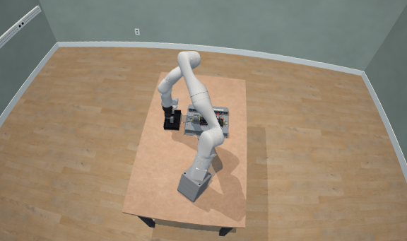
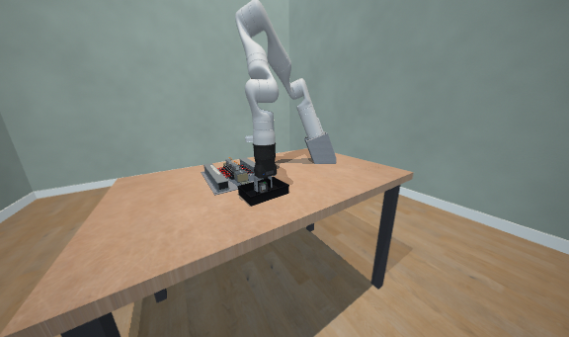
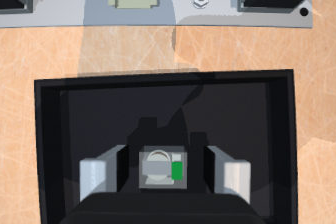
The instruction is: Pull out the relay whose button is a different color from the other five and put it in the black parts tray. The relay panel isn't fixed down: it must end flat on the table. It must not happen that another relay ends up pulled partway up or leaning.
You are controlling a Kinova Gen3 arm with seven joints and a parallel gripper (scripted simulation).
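My gripper is now 20 mm above the black parts tray. Round my hand: relay panel: 10 mm ahead, 260 mm to the right, 10 mm below.
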